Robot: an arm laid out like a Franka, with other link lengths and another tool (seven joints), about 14 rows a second.
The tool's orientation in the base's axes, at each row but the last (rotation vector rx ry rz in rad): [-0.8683 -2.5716 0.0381]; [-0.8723 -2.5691 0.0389]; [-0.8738 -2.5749 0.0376]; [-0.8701 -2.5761 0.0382]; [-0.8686 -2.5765 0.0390]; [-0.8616 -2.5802 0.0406]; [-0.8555 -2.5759 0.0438]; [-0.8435 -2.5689 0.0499]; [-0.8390 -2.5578 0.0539]
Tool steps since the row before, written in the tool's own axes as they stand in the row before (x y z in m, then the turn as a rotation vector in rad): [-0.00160 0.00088 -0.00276 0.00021 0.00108 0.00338]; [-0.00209 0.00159 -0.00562 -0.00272 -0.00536 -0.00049]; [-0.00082 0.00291 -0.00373 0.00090 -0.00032 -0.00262]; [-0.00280 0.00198 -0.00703 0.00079 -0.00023 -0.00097]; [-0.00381 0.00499 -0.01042 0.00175 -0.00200 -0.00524]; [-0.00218 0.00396 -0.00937 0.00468 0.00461 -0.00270]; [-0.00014 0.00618 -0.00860 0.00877 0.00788 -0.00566]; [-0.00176 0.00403 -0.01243 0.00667 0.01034 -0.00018]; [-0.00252 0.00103 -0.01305 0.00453 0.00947 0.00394]
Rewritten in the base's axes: [0.00275 -0.00052 0.00176 -0.00089 0.00135 -0.00317]; [0.00466 -0.00056 0.00405 -0.00095 -0.00595 0.00025]; [0.00374 0.00145 0.00263 0.00021 -0.00001 0.00278]; [0.00593 -0.00079 0.00504 -0.00031 0.00018 0.00122]; [0.00973 0.00069 0.00727 -0.00032 -0.00114 0.00576]; [0.00754 0.00097 0.00710 0.00032 0.00616 0.00351]; [0.00705 0.00405 0.00678 0.00041 0.01088 0.00725]; [0.00865 0.00105 0.00990 0.00103 0.01222 0.00106]; [0.00791 -0.00189 0.01056 0.00033 0.01069 -0.00335]
